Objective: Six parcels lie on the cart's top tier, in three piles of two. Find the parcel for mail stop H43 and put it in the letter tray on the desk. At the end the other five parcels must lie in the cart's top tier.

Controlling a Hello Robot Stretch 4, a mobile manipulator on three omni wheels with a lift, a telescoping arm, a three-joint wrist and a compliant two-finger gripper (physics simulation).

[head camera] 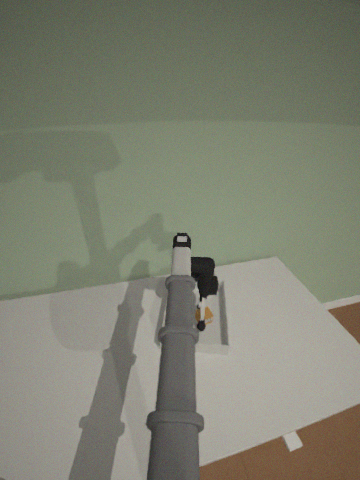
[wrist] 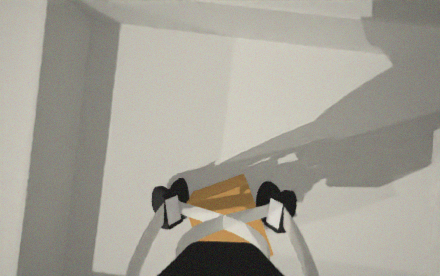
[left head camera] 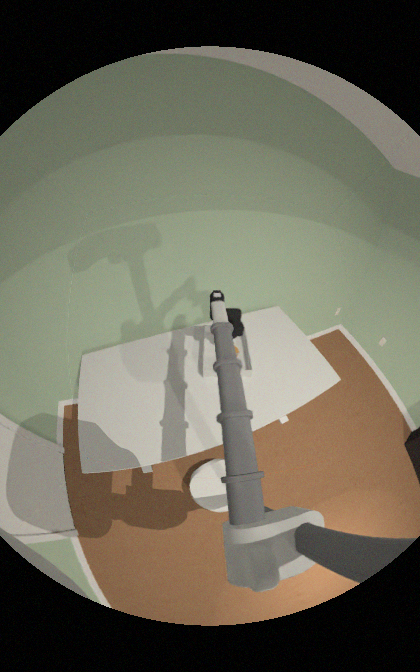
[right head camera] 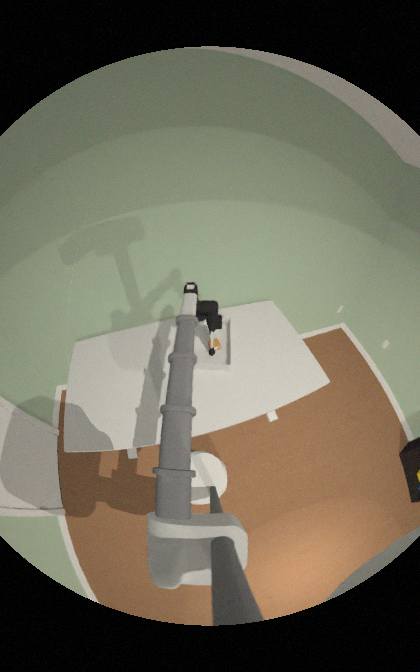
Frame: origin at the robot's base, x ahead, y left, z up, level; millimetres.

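Where they show: gripper, fingertip midpoint: [head camera: 200, 320] [wrist: 226, 195].
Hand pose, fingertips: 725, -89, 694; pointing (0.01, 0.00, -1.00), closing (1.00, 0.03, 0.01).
Observation:
Each offset is from my fingertips to the centre of the thing, as dx, dy, dz. Level surfaces: height alone.
The orange-brown parcel @(+3, -15, +26) [head camera: 209, 315] [left head camera: 236, 350] [right head camera: 216, 343] [wrist: 235, 185] is between the fingers of my gripper [head camera: 201, 325] [right head camera: 212, 351] [wrist: 226, 195], which is shut on it. The gripper and parcel are inside the outline of the white letter tray @(+26, +20, +29) [head camera: 224, 315] [left head camera: 248, 355] [right head camera: 229, 345] [wrist: 80, 125], low over its floor in the wrist view. I cannot tell whether the parcel touches the floor. No mail stop label is readable. The tray stands on the white desk @(dz -2) [head camera: 285, 345] [left head camera: 125, 405] [right head camera: 270, 360]. The cart and other parcels do not show.
The green wall [head camera: 275, 190] rises behind the desk. My telescoping arm [head camera: 177, 380] [left head camera: 237, 440] [right head camera: 176, 440] crosses over the desk and hides part of the tray. A round white object [left head camera: 207, 485] [right head camera: 210, 475] stands before the desk. A dark box [right head camera: 411, 465] is at the right edge.

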